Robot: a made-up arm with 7 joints. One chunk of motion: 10 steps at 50 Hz.
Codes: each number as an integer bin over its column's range. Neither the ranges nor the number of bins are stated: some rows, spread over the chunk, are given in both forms.
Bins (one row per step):
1: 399 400 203 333 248 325
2: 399 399 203 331 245 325
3: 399 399 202 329 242 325
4: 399 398 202 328 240 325
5: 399 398 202 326 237 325
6: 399 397 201 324 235 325
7: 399 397 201 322 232 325
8: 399 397 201 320 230 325
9: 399 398 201 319 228 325
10: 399 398 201 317 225 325
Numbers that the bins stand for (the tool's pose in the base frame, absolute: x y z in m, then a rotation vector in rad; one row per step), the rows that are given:
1: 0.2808 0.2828 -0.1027 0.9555 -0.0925 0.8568
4: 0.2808 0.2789 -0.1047 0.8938 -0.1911 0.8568
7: 0.2808 0.2769 -0.1067 0.8199 -0.2897 0.8568
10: 0.2808 0.2789 -0.1067 0.7582 -0.3760 0.8568
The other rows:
2: 0.2808 0.2808 -0.1027 0.9308 -0.1295 0.8568
3: 0.2808 0.2808 -0.1047 0.9062 -0.1664 0.8568
5: 0.2808 0.2789 -0.1047 0.8692 -0.2281 0.8568
6: 0.2808 0.2769 -0.1067 0.8445 -0.2527 0.8568
8: 0.2808 0.2769 -0.1067 0.7952 -0.3144 0.8568
9: 0.2808 0.2789 -0.1067 0.7829 -0.3390 0.8568

